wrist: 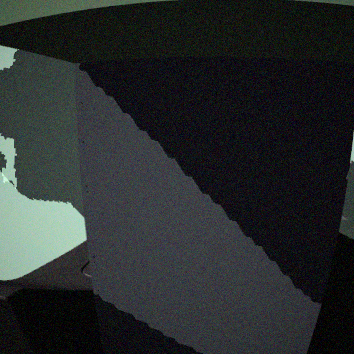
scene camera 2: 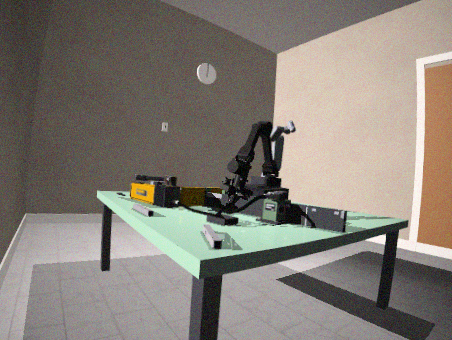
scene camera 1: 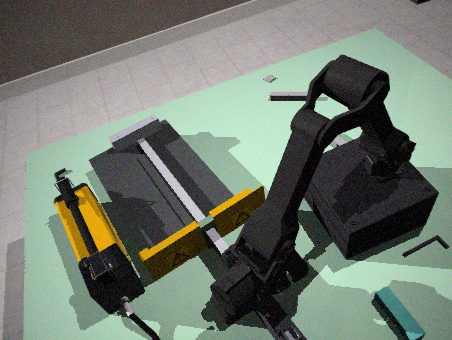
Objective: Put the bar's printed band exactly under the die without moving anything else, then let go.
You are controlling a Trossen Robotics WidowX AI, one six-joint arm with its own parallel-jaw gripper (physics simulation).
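Places are measured from the arm's base along level axes (x ahead, y right, z down), in metres.
Pixels of known places: gripper, fingertip midpoint: (scene camera 2: 232, 207); arm's base, origin of the base link: (scene camera 2: 269, 186) (scene camera 1: 382, 166).
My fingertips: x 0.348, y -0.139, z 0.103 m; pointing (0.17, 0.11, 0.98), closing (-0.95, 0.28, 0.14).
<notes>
Ahead of a thing's pixels: the offset from my fingertips to its middle. "spot": to the spot under its first point. Level surfaces: height alone.
A long grey bar (scene camera 1: 171, 179) lies along the dark bed @(dz -0.034 m) (scene camera 1: 123, 168) of the press and passes through the gap between two yellow guard plates (scene camera 1: 174, 247) (scene camera 1: 238, 209). Its green printed band @(spot: dx +0.049, dy +0.167, dz -0.077 m) (scene camera 1: 206, 222) sits right in that gap, level with the guards. The die itself is hidden from me. My gripper (scene camera 1: 223, 251) (scene camera 2: 232, 193) is shut on the bar's near end, just outside the guards, low over the table. In the wrist view the bar @(spot: dx +0.010, dy +0.015, dz -0.059 m) (wrist: 158, 246) fills the frame, half in shadow.
A yellow and black pump @(dx +0.317, dy +0.254, dz -0.049 m) (scene camera 1: 93, 236) with a hose @(spot: dx +0.244, dy +0.037, dz -0.012 m) (scene camera 1: 137, 320) stands left of the press. The arm's black base (scene camera 1: 353, 202) is at the right. A loose grey bar @(dx -0.317, dy +0.584, dz +0.006 m) (scene camera 1: 289, 96) and a small plate @(dx -0.295, dy +0.716, dz +0.015 m) (scene camera 1: 270, 78) lie behind. Two more bars @(dx +0.350, dy -0.434, dz +0.006 m) (scene camera 2: 212, 236) @(dx +0.433, dy -0.026, dz +0.006 m) (scene camera 2: 142, 210) lie near the table's front edge.
</notes>
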